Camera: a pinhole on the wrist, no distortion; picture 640 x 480 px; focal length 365.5 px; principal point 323.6 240.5 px. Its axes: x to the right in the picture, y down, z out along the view. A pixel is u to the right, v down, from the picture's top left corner.
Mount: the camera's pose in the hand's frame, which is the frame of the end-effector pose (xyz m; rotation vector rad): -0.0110 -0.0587 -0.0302 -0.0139 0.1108 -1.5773
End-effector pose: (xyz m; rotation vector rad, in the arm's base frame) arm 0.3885 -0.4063 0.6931 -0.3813 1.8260 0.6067
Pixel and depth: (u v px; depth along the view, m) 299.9 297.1 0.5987
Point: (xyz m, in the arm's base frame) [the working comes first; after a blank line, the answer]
In the camera's frame: -0.0388 0.0927 0.5987

0.8128 -0.1249 0.4193
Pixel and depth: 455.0 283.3 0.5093
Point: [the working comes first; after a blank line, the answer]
In the camera's frame: 0.1831 0.0596 0.5093

0.8646 -0.3602 0.4371
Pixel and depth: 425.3 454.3 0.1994
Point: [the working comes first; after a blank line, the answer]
In the camera's frame: 0.0555 0.1166 0.1994

0.5379 -0.4158 0.5131
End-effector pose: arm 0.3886 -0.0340 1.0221 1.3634 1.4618 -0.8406
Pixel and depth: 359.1 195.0 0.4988
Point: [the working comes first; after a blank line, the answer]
In the camera's frame: 0.0484 -0.0621 0.4988

0.3341 -0.5003 0.8852
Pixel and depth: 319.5 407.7 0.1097
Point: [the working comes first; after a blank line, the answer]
In the camera's frame: -0.0012 0.0502 0.1097

0.3410 -0.0968 0.9456
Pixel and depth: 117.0 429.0 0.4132
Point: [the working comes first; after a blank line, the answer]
In the camera's frame: -0.2336 0.2131 0.4132

0.6135 -0.2825 0.6927
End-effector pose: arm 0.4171 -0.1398 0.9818 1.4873 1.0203 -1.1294
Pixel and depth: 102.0 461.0 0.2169
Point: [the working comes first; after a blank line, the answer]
In the camera's frame: -0.1315 0.1309 0.2169

0.4740 -0.3216 0.8414
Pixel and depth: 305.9 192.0 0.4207
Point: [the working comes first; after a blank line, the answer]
In the camera's frame: -0.0204 -0.0558 0.4207

0.2851 -0.5175 0.9624
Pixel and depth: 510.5 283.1 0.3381
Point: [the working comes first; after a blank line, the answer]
In the camera's frame: 0.1729 0.0394 0.3381

0.1389 -0.3790 0.8498
